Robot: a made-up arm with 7 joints.
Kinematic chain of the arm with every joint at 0, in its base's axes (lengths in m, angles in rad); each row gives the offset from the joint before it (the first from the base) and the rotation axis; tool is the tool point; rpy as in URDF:
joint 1: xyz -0.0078 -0.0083 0.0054 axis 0 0.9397 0.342
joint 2: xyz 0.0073 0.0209 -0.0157 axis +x
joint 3: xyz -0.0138 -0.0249 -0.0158 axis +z
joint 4: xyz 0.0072 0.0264 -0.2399 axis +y
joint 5: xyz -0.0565 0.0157 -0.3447 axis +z
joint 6: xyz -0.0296 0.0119 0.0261 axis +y
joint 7: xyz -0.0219 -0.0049 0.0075 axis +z
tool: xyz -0.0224 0.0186 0.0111 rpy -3.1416 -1.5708 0
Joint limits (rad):
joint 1: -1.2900..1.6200
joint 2: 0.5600..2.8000
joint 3: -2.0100..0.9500
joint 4: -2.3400..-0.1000
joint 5: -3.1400..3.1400
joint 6: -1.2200..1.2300
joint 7: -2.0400..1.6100
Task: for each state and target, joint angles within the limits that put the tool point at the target. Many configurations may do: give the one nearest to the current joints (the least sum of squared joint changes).
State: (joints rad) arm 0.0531 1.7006 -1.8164 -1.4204 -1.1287 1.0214 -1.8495
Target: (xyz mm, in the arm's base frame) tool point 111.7 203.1 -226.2
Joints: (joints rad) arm -0.1815 1.9845 -1.5436 -2.2672 -1.1997 0.9832 -1.7473
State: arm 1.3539 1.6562 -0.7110 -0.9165 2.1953 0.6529 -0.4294
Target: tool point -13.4 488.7 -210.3
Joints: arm 0.4753 1.5161 -0.5127 -0.9602 2.1190 0.5936 -0.5655
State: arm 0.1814 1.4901 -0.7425 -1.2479 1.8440 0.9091 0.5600
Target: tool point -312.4 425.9 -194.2
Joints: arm 0.8305 1.2583 -0.9698 -0.6585 1.5727 0.4580 0.4119
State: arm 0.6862 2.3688 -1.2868 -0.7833 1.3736 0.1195 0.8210
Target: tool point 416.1 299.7 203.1
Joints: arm 1.4741 2.8000 -1.4505 -0.1315 1.0900 -0.0063 0.7193
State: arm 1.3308 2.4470 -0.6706 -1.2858 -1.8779 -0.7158 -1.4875
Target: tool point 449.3 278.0 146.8
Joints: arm 1.1445 2.8000 -0.1119 -0.5496 -1.5113 -0.9894 -1.1283
